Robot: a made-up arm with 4 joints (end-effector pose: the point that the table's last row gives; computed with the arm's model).
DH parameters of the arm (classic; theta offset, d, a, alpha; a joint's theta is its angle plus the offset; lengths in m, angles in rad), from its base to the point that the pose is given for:
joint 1: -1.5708 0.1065 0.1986 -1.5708
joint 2: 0.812 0 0.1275 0
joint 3: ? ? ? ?
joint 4: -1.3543 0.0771 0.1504 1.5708
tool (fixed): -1.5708 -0.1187 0 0
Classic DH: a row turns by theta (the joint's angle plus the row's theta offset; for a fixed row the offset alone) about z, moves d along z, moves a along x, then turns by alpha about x.
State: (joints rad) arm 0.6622 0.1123 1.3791 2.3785
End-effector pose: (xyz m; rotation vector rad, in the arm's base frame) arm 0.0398 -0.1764 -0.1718 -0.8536 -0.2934 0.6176
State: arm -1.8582 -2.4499 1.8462 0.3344
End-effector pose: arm -0.2067 0.1415 -0.0595 -0.6448 0.8630 -1.7030
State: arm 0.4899 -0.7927 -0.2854 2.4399
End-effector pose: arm 0.1699 -0.4825 0.1981 2.6908 0.6726 0.1281
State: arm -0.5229 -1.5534 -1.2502 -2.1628
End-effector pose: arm -0.2171 -0.2222 0.1010 -0.6259 0.1675 -0.5047
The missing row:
joint 3: 0.9753 0 0.1099 3.1416
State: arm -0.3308 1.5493 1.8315 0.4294
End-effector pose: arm -0.1644 -0.2413 0.2605 2.9133 -0.4863 -0.0464
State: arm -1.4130 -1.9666 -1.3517 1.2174
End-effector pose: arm -0.1742 0.0504 0.5019 1.4177 -1.2099 -1.0130
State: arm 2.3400 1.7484 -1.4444 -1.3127
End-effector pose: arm 0.0002 -0.1071 0.0968 0.7605 1.7949 1.7143
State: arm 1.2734 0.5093 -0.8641 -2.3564
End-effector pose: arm 0.1688 -0.1324 0.0603 1.6860 1.2467 0.7991
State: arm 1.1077 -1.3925 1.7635 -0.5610
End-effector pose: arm 0.0186 -0.0955 0.1349 0.8320 0.5146 1.0231
